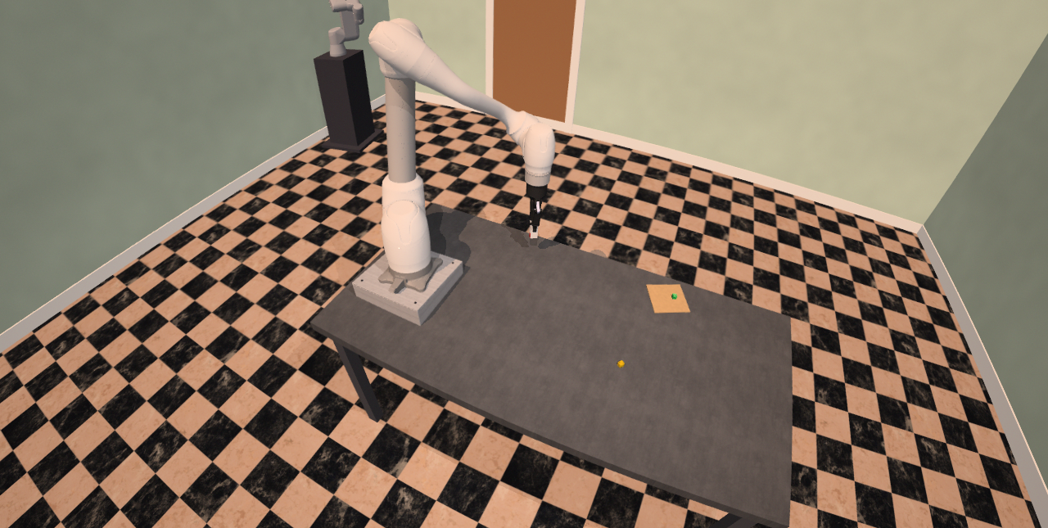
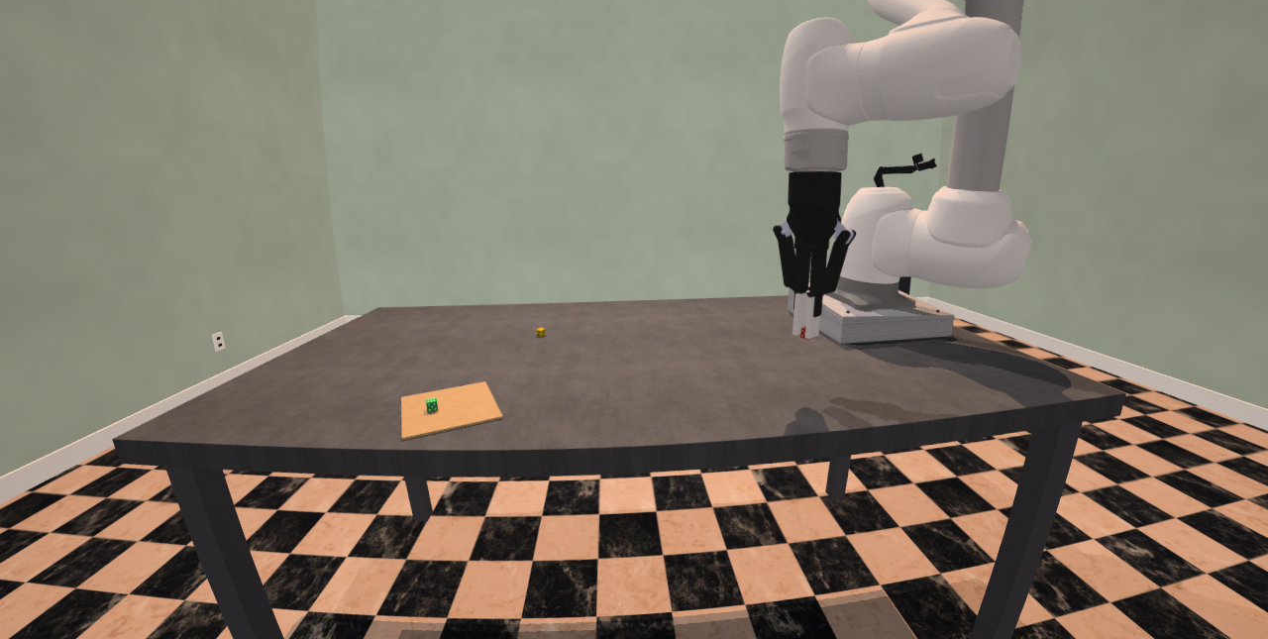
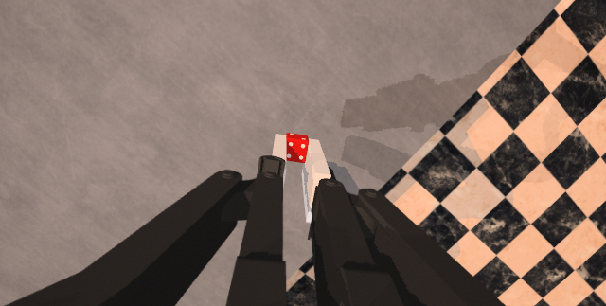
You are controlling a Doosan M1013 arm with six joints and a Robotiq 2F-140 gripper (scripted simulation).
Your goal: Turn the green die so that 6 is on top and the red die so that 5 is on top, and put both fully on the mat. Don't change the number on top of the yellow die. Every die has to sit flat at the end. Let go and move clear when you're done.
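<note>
Right now my hand is 3 cm above the red die and 1 cm past it. Round my hand: yellow die (43 cm to the right, 40 cm ahead, 12 cm below); orange mat (55 cm ahead, 13 cm below, 9 cm to the right); green die (58 cm ahead, 12 cm below, 8 cm to the right).
</note>
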